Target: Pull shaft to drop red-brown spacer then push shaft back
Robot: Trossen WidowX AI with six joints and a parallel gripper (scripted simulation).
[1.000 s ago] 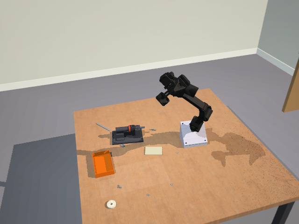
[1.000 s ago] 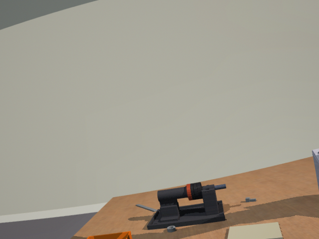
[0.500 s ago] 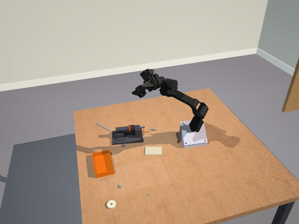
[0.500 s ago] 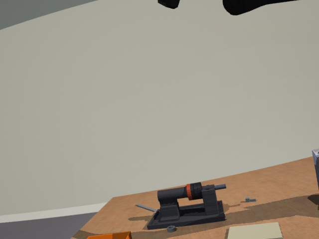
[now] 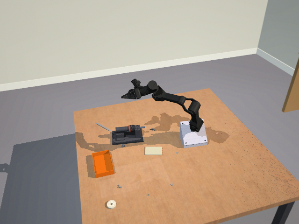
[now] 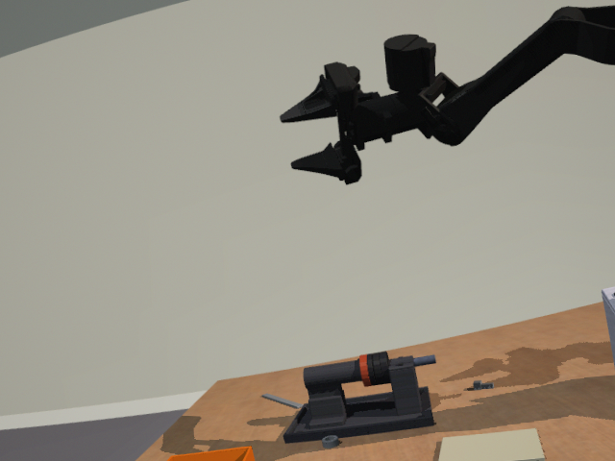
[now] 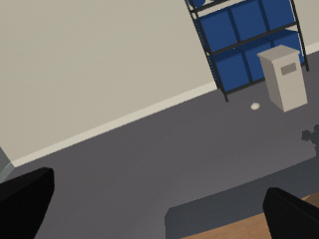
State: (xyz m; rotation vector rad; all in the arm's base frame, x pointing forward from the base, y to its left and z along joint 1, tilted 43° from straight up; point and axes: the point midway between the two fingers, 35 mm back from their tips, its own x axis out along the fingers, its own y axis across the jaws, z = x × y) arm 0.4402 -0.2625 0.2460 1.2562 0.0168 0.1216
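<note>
Right now the grey-blue shaft is 80 mm behind my gripper tip, 130 mm to the right of it and 360 mm below it. Also, from my gripper tip: beige plate: 180 mm behind, 70 mm to the left, 440 mm below; then red-brown spacer: 50 mm behind, 130 mm to the right, 360 mm below; then dark spacer: 70 mm behind, 130 mm to the right, 360 mm below.
</note>
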